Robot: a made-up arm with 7 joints. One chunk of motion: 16 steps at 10 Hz.
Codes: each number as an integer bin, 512 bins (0 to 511) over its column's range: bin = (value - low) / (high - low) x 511, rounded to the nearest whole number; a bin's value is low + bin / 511 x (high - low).
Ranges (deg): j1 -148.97..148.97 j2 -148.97..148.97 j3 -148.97..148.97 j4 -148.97..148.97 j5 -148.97..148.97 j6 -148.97..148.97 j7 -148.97..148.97
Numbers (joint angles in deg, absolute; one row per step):
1: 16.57 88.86 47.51 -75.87 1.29 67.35 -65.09
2: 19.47 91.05 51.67 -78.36 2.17 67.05 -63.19
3: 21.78 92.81 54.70 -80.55 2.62 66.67 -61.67
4: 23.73 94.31 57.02 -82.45 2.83 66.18 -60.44
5: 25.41 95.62 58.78 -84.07 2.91 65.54 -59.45
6: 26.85 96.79 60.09 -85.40 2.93 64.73 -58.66
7: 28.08 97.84 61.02 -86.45 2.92 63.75 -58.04
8: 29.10 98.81 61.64 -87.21 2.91 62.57 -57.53
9: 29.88 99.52 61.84 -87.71 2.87 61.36 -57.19
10: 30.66 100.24 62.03 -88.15 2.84 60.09 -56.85
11: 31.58 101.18 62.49 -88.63 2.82 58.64 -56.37
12: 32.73 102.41 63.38 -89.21 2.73 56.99 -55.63
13: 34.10 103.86 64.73 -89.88 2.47 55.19 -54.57
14: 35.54 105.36 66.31 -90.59 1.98 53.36 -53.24
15: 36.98 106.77 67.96 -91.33 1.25 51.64 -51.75
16: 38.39 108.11 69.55 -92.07 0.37 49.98 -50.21
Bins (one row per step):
1: 284 408 337 125 258 371 144
2: 289 412 344 121 259 370 147
3: 293 415 349 117 260 370 150
4: 296 417 353 114 260 369 152
5: 299 419 356 111 260 368 154
6: 302 422 359 109 261 367 155
7: 304 423 360 107 261 365 156
8: 305 425 361 106 260 363 157
9: 307 426 362 105 260 361 157
10: 308 427 362 104 260 359 158
11: 310 429 363 103 260 356 159
12: 312 431 364 102 260 353 160
13: 314 434 367 101 260 350 162
14: 316 436 369 100 259 347 164
15: 319 439 372 99 258 344 167
16: 321 441 375 98 256 341 169

